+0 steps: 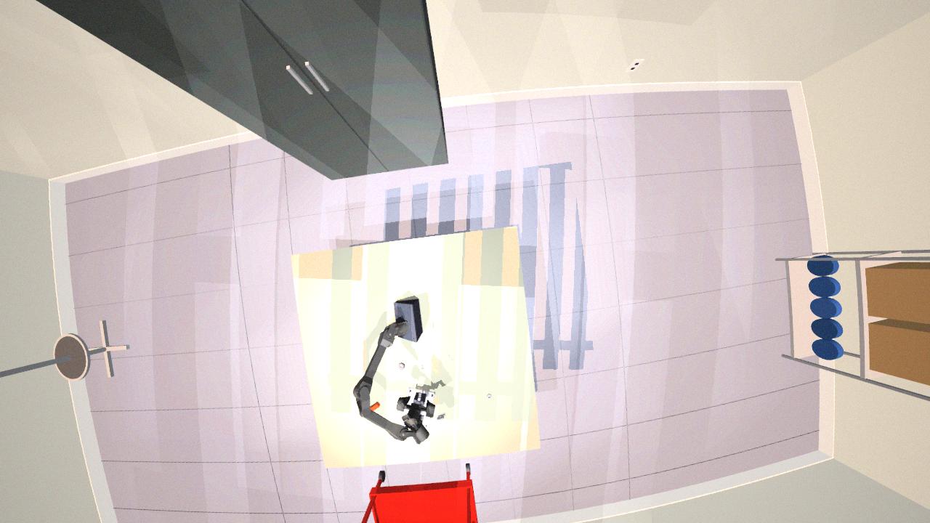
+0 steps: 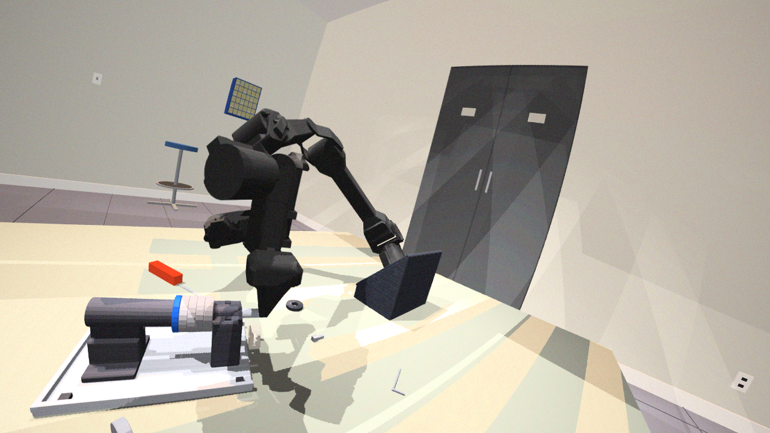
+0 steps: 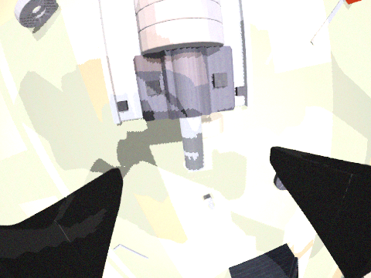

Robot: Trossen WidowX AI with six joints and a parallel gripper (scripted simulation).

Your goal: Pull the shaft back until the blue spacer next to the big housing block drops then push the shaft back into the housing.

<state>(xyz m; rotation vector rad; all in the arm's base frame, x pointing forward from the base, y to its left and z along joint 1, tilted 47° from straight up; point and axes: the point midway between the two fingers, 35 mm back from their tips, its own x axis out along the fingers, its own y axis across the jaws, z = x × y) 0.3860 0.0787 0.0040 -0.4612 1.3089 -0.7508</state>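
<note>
My gripper tip is now 6 cm short of the grey shaft, 2 cm above it and 1 cm to the left of it. Round my gripper tip: blue spacer (11 cm ahead, 3 cm to the right, 3 cm below); then cream ring (8 cm below, 2 cm to the right, 1 cm behind); then bolt (12 cm behind, 10 cm below, 1 cm to the left).
</note>
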